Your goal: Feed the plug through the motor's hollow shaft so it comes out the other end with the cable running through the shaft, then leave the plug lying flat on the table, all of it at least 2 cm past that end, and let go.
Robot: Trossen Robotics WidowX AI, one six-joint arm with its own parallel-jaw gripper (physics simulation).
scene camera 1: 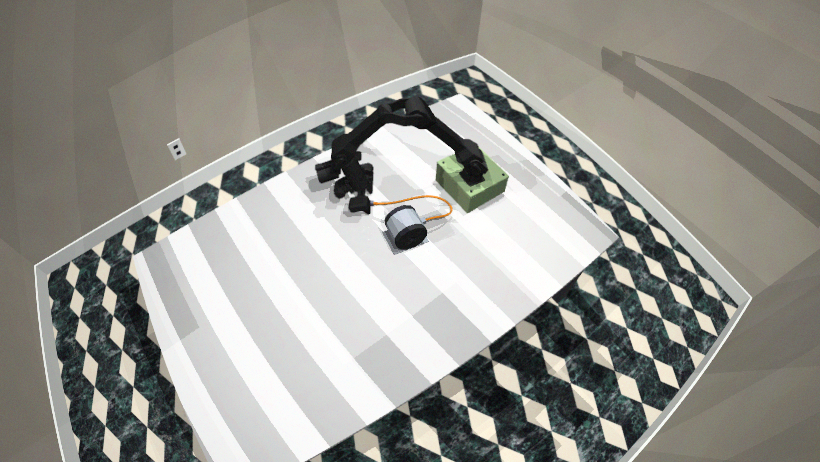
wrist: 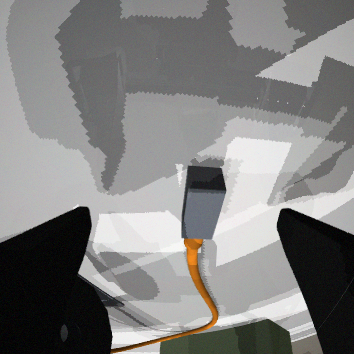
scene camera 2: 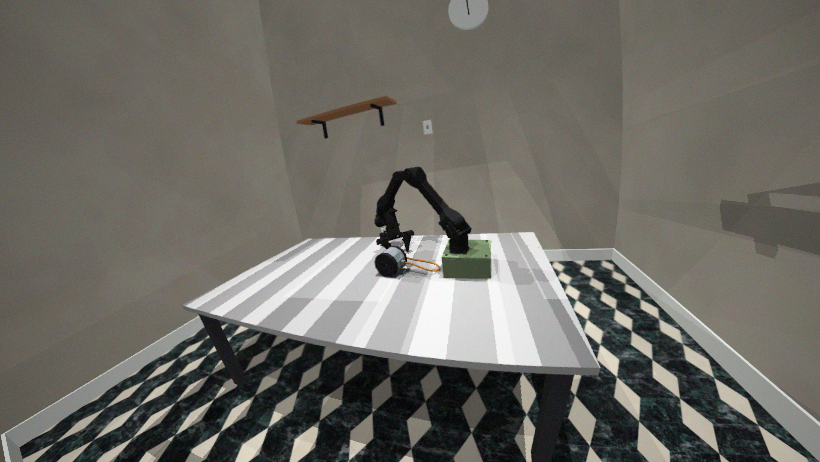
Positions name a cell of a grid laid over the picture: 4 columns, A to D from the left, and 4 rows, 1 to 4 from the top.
Scene:
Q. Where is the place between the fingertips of the gripper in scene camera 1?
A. B2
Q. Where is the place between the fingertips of the gripper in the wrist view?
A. C3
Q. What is the gripper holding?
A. Nothing.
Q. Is the gripper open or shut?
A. Open.

